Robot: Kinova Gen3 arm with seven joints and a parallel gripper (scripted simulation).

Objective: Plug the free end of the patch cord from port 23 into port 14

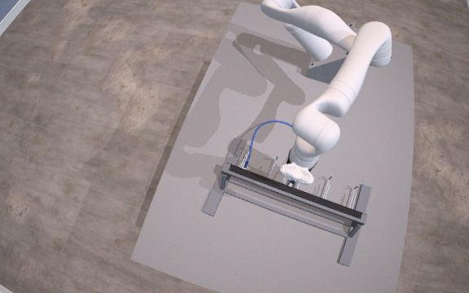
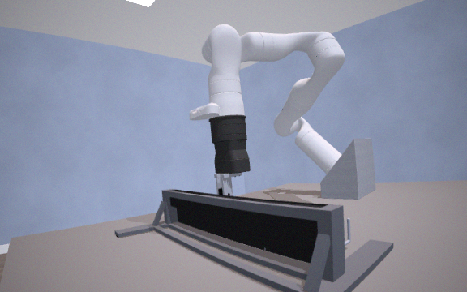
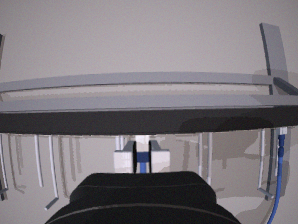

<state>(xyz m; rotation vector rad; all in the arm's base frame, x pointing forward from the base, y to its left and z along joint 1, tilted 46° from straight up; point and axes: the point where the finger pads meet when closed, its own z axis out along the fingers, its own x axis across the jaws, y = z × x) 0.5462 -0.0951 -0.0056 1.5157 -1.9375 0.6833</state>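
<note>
The plug is 10 mm ahead of my hand and 10 mm below it.
</note>
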